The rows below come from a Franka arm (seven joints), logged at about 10 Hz.
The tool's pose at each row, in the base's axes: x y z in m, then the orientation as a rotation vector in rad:
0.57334 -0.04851 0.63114 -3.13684 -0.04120 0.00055
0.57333 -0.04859 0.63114 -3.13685 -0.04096 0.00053
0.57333 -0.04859 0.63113 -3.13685 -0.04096 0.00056
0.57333 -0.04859 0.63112 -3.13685 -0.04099 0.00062
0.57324 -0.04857 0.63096 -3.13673 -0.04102 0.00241
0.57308 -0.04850 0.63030 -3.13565 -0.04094 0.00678
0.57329 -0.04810 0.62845 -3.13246 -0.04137 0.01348
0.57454 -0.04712 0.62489 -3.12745 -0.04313 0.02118
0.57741 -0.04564 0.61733 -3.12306 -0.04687 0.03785
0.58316 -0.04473 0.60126 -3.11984 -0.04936 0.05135
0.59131 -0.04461 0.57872 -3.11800 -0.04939 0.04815
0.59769 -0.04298 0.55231 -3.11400 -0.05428 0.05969
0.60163 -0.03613 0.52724 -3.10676 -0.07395 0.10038
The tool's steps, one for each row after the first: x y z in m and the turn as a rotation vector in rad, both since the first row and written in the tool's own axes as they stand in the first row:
-0.00001 0.00008 0.00000 -0.00001 0.00001 0.00015
-0.00001 0.00008 0.00001 -0.00001 -0.00001 0.00015
-0.00001 0.00008 0.00002 -0.00001 -0.00004 0.00013
-0.00010 0.00006 0.00018 0.00013 -0.00118 0.00012
-0.00026 -0.00001 0.00084 0.00124 -0.00396 0.00016
-0.00004 -0.00040 0.00269 0.00446 -0.00820 -0.00013
0.00124 -0.00133 0.00626 0.00946 -0.01307 -0.00128
0.00415 -0.00270 0.01382 0.01378 -0.02371 -0.00369
0.00992 -0.00339 0.02989 0.01688 -0.03235 -0.00530
0.01808 -0.00319 0.05243 0.01875 -0.03030 -0.00535
0.02451 -0.00453 0.07884 0.02256 -0.03770 -0.00851
0.02864 -0.01117 0.10394 0.02870 -0.06390 -0.02118

